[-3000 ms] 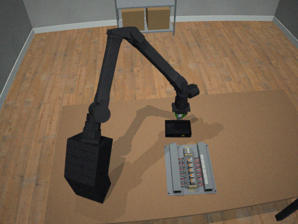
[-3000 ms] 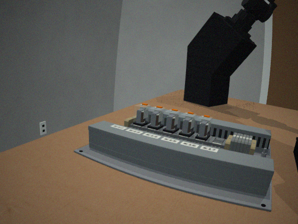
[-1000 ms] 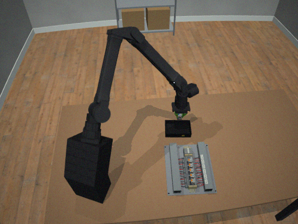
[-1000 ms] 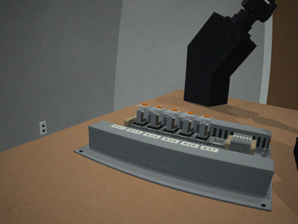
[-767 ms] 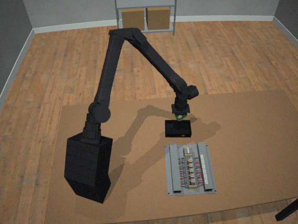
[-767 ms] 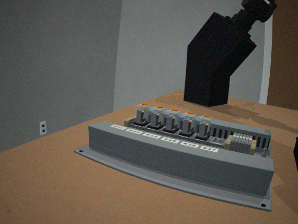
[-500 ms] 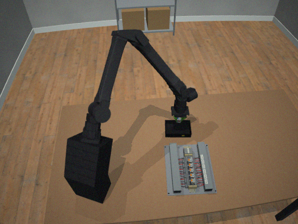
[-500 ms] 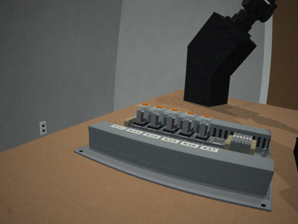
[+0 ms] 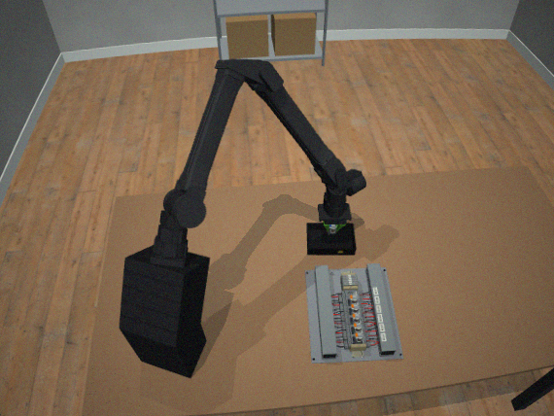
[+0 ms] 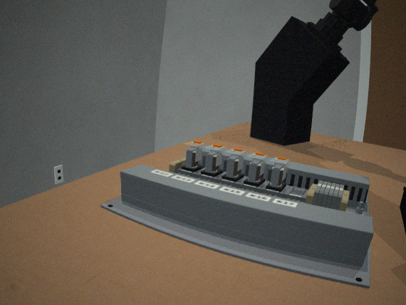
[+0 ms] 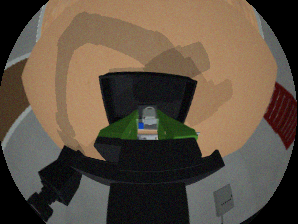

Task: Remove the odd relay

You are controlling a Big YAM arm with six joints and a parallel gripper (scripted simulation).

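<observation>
Now: hand 50 mm above the black tray. The rest, counted from my hand: relay (right at my hand).
</observation>
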